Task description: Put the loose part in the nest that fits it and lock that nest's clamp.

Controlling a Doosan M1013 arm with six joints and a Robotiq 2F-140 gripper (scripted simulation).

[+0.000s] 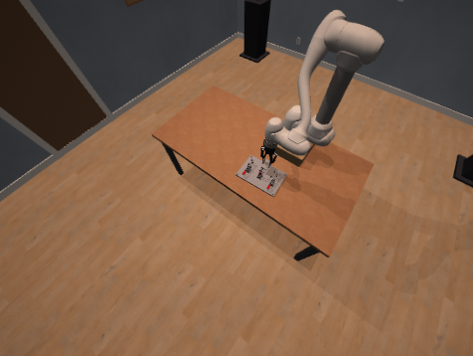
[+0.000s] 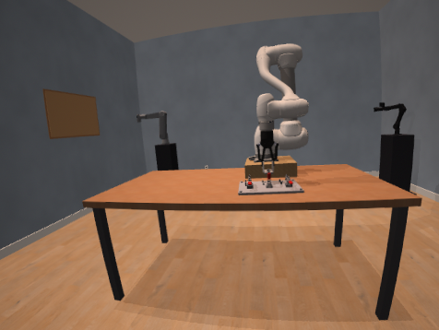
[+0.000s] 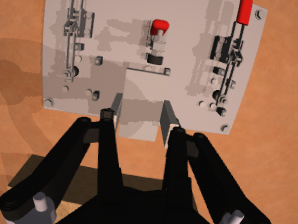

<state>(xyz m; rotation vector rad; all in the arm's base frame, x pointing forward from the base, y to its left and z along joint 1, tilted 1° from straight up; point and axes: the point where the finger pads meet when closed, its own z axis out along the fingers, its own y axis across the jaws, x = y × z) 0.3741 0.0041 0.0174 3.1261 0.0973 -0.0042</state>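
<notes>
The loose part is 30 mm below my hand. From my hand the other things lie so: fixture: 110 mm below, 60 mm ahead.
</notes>
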